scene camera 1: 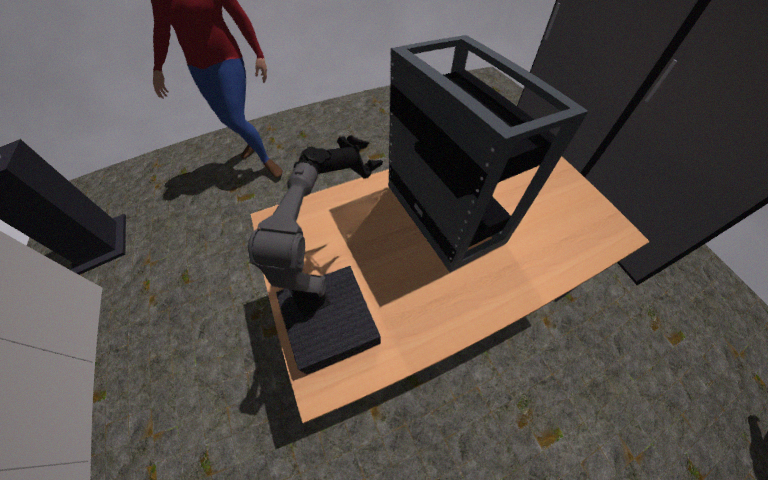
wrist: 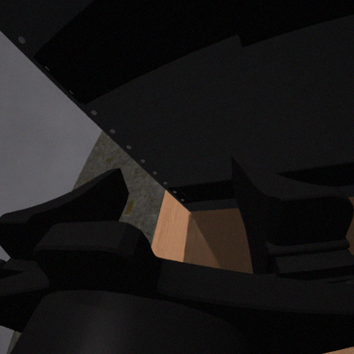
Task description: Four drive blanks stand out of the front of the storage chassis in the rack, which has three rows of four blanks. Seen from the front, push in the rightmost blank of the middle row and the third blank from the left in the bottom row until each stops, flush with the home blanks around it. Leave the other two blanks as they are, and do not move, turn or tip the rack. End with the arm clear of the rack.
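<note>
The rack [scene camera 1: 493, 172] [wrist: 30, 25] stands upright on the table, dark grey with rows of small holes along its front posts. Its front is very dark. A dark grey panel area [scene camera 1: 421, 178] [wrist: 200, 120] shows below a black band in both views. The storage chassis and its single drive blanks cannot be told apart, nor which of them stand out. My gripper [scene camera 1: 373, 153] [wrist: 175, 175] is open, with its two fingers wide apart and nothing between them. It is in front of the rack's left side, apart from it in the scene view.
The wooden table [scene camera 1: 441, 325] [wrist: 170, 230] carries the rack and the black base block [scene camera 1: 339, 322] under the arm. A person [scene camera 1: 212, 62] stands beyond the table's left side. A dark cabinet [scene camera 1: 673, 141] stands behind the rack, and a dark pedestal [scene camera 1: 50, 209] stands at the far left.
</note>
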